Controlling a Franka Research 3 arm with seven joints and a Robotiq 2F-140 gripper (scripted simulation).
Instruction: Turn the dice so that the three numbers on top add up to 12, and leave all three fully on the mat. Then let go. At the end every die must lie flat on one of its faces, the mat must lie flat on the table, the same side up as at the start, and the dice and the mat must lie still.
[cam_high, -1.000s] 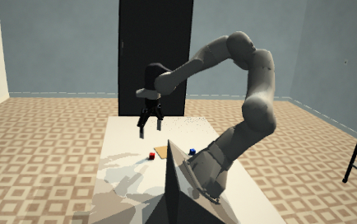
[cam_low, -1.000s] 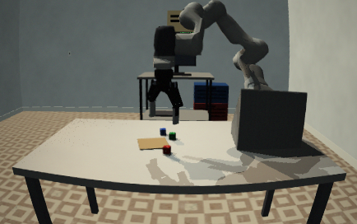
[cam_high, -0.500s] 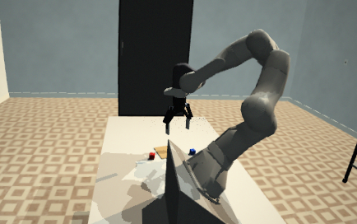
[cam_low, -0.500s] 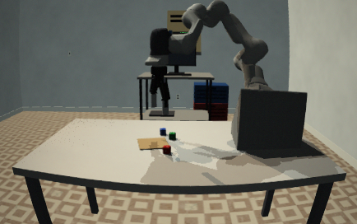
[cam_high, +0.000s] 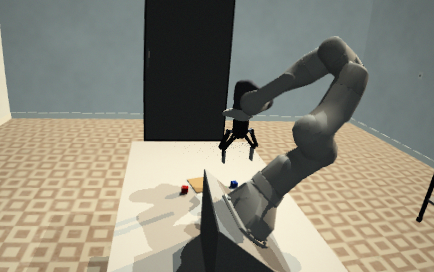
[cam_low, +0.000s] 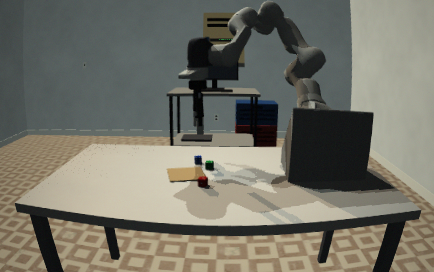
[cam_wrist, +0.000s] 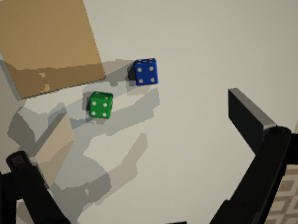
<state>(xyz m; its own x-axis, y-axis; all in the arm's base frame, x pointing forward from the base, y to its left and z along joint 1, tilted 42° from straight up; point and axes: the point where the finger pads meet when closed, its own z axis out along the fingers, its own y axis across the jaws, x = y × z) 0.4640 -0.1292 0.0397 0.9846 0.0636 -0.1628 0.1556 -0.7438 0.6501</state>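
Now: hand 140 mm above the blue die. Round my hand: red die 30 mm behind, 250 mm to the left, 140 mm below; green die 50 mm behind, 70 mm to the left, 140 mm below; tan mat 40 mm ahead, 140 mm to the left, 150 mm below.
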